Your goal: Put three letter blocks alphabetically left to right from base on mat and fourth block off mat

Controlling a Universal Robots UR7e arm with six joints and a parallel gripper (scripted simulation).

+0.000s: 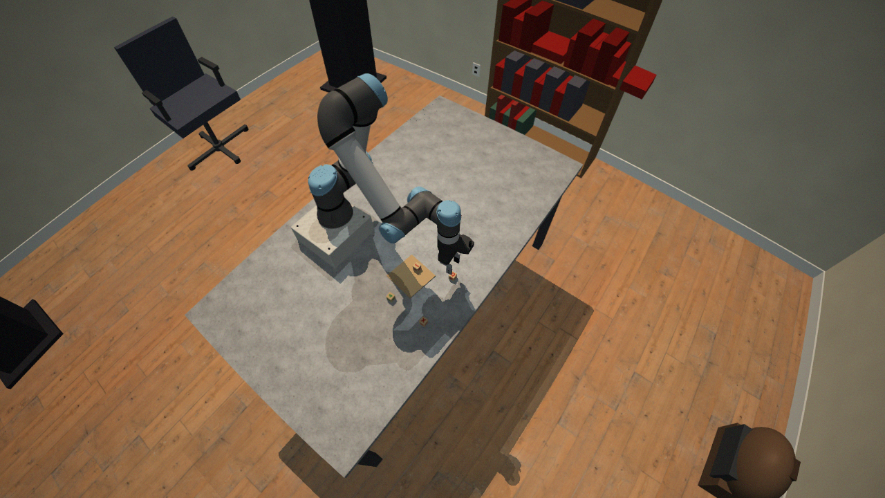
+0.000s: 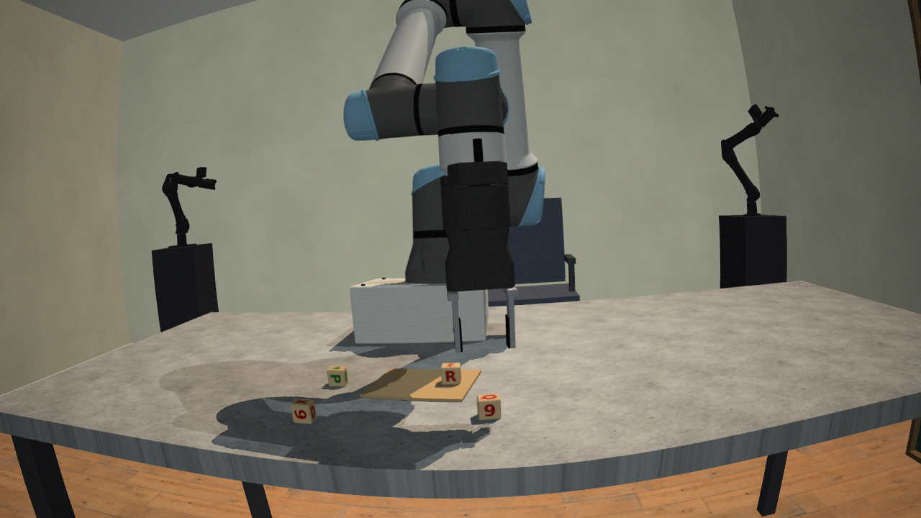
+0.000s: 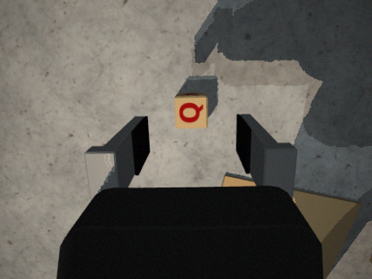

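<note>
Now: hand 9 cm above the Q block. Also, from my hand: X block: 22 cm to the right, 9 cm below; then tan mat: 15 cm behind, 8 cm to the right, 10 cm below.
</note>
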